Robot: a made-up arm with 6 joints.
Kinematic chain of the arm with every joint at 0, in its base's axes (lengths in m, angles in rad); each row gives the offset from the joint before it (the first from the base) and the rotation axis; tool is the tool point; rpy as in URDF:
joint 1: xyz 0 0 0.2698 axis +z
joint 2: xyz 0 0 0 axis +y
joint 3: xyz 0.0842 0 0.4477 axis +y
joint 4: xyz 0.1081 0 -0.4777 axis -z
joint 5: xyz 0 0 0 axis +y
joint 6: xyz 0.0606 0 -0.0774 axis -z
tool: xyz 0 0 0 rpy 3.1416 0 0
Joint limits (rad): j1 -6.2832..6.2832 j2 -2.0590..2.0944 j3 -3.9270..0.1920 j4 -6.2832..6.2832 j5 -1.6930..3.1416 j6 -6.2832..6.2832
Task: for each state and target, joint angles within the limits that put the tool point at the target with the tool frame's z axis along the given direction. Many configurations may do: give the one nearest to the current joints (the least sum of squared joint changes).
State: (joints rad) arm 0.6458 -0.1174 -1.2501 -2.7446 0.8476 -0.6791
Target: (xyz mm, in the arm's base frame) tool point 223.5 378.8 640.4 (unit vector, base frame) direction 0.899 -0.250 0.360
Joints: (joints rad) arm 1.2092 -0.4376 -0.7525 -1.9455 1.6264 -0.6791
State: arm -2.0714 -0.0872 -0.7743 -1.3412 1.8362 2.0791
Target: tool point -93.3 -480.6 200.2 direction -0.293 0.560 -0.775
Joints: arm -1.7294 0.2319 -0.6615 -0.4493 1.0546 2.0791
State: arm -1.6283 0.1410 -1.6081 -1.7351 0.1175 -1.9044
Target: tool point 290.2 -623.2 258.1 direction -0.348 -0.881 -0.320
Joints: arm -1.1064 0.3997 -1.0373 -1.9933 0.8849 -1.9044
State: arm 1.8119 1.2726 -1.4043 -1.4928 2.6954 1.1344
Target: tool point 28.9 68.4 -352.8 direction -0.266 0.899 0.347
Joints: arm 1.9943 2.0926 -0.9933 -2.2976 2.9709 1.1344
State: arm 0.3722 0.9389 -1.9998 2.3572 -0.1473 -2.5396
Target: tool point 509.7 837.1 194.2 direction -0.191 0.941 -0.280
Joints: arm 1.0169 1.0776 -2.0877 1.7733 0.7356 -2.5396
